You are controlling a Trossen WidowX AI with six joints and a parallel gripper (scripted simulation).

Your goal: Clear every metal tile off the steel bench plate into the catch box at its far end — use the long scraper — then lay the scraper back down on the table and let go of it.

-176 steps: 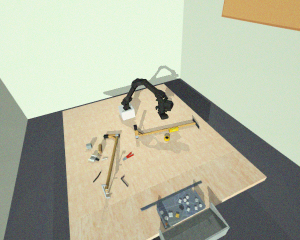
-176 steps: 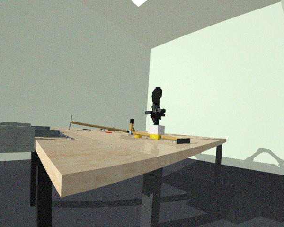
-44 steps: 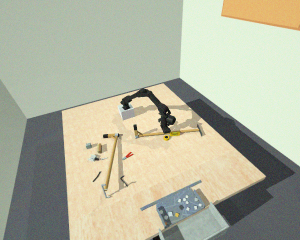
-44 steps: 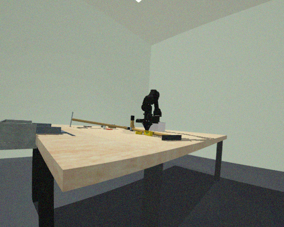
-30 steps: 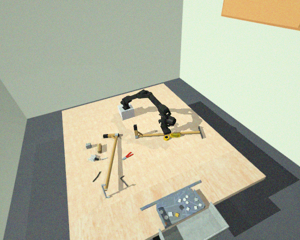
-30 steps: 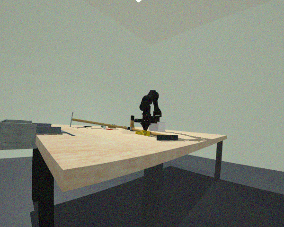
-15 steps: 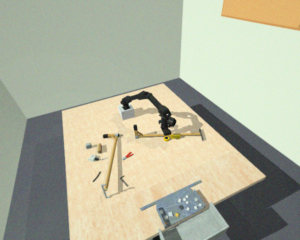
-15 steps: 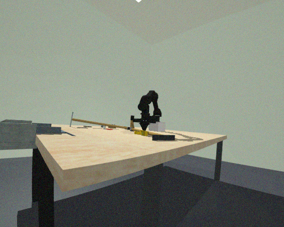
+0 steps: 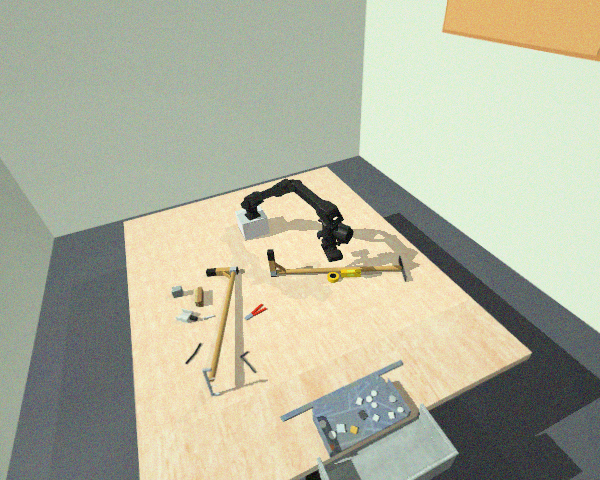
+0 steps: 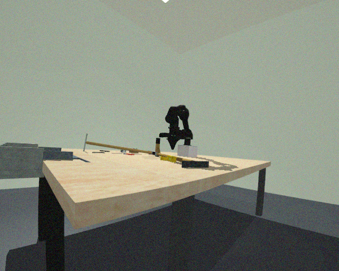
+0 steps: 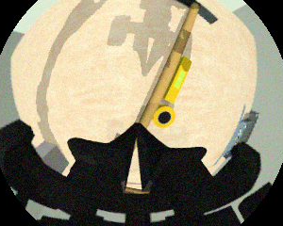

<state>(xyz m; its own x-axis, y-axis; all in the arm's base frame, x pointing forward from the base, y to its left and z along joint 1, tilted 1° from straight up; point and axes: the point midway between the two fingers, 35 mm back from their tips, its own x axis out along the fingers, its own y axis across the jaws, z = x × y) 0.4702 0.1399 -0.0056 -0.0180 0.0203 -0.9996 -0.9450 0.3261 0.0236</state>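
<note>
Now: gripper tip 30 mm short of the long scraper and 10 mm to the right of it. Round my gripper tip: yellow spirit level 90 mm ahead, 50 mm to the left, 40 mm below; then yellow tape roll 50 mm ahead, 20 mm to the right, 60 mm below; then long wooden-handled tool 30 mm behind, 550 mm to the right, 30 mm below.
</note>
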